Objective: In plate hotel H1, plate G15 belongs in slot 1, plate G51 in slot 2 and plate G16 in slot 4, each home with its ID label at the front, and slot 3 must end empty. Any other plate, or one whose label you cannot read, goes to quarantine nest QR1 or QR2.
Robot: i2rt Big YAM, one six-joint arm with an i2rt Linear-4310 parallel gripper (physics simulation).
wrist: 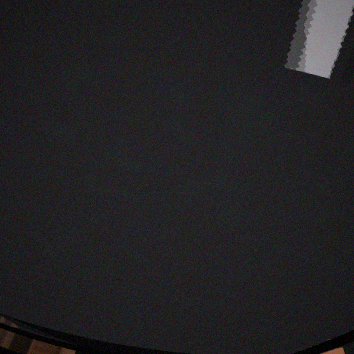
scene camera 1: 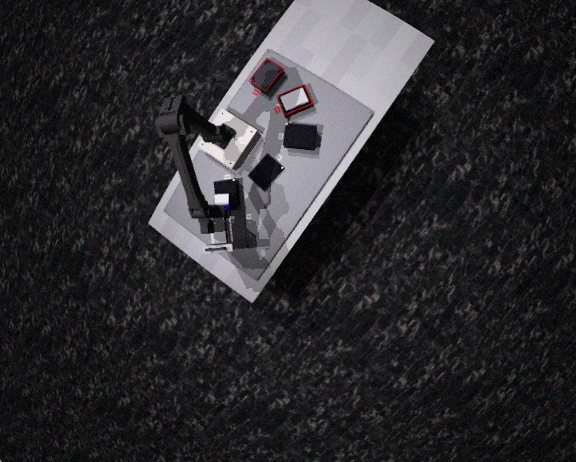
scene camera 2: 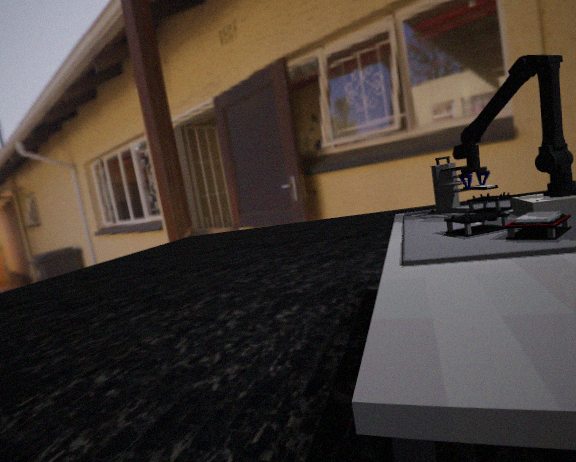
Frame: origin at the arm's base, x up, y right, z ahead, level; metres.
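Where they show: gripper, fingertip midpoint: (scene camera 1: 222, 211) (scene camera 2: 475, 188); arm's base, link origin: (scene camera 1: 223, 136) (scene camera 2: 562, 194).
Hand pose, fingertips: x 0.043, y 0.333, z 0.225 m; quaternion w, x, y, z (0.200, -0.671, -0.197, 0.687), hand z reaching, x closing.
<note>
Each offset is from my fingertips to the top centre of the thing. "*": to the spot under its first point. Level surfaces: height alone.
My gripper (scene camera 1: 222, 206) (scene camera 2: 475, 185) points down and is shut on a pale plate {dy -0.023, dx +0.017, dz -0.016 m} (scene camera 1: 221, 199) (scene camera 2: 485, 187). The plate is roughly level, raised above the black nests and beside the shelf side of the grey plate hotel (scene camera 1: 218, 247) (scene camera 2: 443, 187). Its ID label cannot be read. A pale surface shows in the hotel under the arm in scene camera 1; the slot contents cannot be told. One red-edged quarantine nest {* dy -0.710, dx -0.067, dz +0.076 m} (scene camera 1: 309, 105) (scene camera 2: 515, 224) carries a white plate {dy -0.697, dx -0.050, dz -0.008 m} (scene camera 1: 295, 99) (scene camera 2: 542, 217). The other red-edged nest {dy -0.745, dx -0.058, dz -0.222 m} (scene camera 1: 266, 75) looks dark on top. A dark surface fills most of the wrist view, hiding fingers and plate.
Black nests {* dy -0.543, dx -0.054, dz +0.133 m} (scene camera 1: 301, 136) {* dy -0.294, dx -0.092, dz +0.066 m} (scene camera 1: 266, 171) {* dy -0.113, dx -0.044, dz -0.059 m} (scene camera 1: 227, 187) stand on the grey mat {dx -0.104 m} (scene camera 1: 340, 115) (scene camera 2: 450, 251); the last is partly under the held plate. The white arm base block (scene camera 1: 245, 135) (scene camera 2: 542, 202) lies between the hotel and the red nests. The table edge (scene camera 1: 200, 258) runs close behind the hotel.
</note>
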